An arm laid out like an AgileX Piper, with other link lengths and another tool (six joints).
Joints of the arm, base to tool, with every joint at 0 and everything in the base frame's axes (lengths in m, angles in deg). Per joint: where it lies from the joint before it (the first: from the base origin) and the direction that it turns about. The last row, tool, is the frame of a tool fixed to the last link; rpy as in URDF.
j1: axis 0 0 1 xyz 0.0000 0.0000 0.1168
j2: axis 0 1 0 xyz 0.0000 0.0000 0.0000
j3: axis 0 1 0 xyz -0.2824 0.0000 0.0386
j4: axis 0.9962 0 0.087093 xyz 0.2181 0.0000 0.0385
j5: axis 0 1 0 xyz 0.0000 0.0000 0.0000
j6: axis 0.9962 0 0.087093 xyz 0.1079 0.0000 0.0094
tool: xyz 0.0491 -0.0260 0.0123 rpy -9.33 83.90 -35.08
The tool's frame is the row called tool.
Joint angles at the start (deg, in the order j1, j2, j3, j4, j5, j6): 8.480 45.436 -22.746 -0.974 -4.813 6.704
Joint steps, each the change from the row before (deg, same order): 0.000 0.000 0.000 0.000 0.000 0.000; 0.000 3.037 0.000 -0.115 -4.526 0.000; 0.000 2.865 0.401 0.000 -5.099 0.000; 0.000 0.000 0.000 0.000 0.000 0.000; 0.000 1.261 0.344 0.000 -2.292 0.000; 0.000 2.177 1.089 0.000 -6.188 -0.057; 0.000 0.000 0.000 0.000 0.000 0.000; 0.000 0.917 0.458 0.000 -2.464 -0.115; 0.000 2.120 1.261 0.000 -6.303 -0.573; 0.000 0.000 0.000 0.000 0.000 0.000
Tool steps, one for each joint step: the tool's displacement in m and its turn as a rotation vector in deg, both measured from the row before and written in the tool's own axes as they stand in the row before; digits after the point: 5 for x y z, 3 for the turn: 0.00000 0.00000 0.00000 0.000 0.000 0.000; -0.00366 0.00454 0.00854 -0.152 -1.384 0.544; -0.00233 0.00408 0.00778 -0.163 -1.642 0.801; 0.00000 0.00000 0.00000 0.000 0.000 0.000; 0.00020 0.00166 0.00326 -0.068 -0.614 0.303; -0.00236 0.00261 0.00459 -0.220 -2.644 1.227; 0.00000 0.00000 0.00000 0.000 0.000 0.000; -0.00049 0.00099 0.00177 -0.082 -1.025 0.375; -0.00151 0.00195 0.00323 -0.196 -2.865 0.771; 0.00000 0.00000 0.00000 0.000 0.000 0.000
